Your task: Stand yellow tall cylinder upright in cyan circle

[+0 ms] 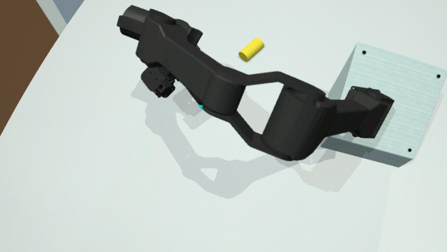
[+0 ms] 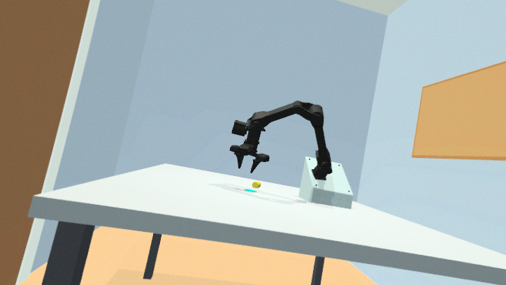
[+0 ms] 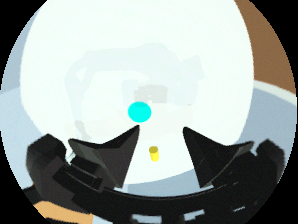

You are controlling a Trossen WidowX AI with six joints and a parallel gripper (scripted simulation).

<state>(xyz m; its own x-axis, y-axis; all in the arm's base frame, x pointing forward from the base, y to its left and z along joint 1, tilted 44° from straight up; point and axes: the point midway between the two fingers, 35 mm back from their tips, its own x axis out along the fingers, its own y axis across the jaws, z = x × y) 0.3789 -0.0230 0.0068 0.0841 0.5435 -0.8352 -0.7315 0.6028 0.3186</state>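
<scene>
Now: gripper tip 12 cm past the yellow tall cylinder, 15 cm to the left of it and 7 cm above it. The rest, counted from my gripper tip: cyan circle 4 cm behind, 1 cm to the left, 9 cm below.
</scene>
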